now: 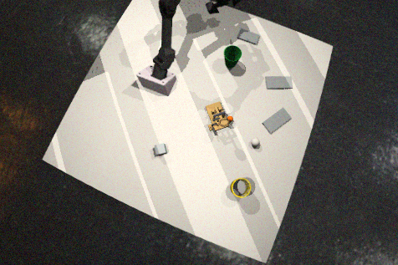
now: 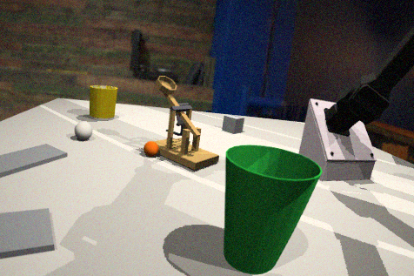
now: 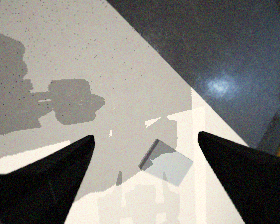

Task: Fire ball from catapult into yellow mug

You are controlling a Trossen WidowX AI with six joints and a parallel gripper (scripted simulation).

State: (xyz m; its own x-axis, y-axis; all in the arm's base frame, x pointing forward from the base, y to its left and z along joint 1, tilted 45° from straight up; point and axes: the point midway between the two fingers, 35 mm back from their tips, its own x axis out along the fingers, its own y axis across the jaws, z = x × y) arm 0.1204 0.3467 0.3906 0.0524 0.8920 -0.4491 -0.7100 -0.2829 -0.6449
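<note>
The wooden catapult is 590 mm to the right of my gripper tip, 240 mm ahead of it and 60 mm below it. From my gripper tip the other things lie so: orange ball: 530 mm to the right, 290 mm ahead, 120 mm below; white ball: 580 mm to the right, 460 mm ahead, 110 mm below; green cup: 230 mm to the right, 150 mm ahead, 100 mm below.
</note>
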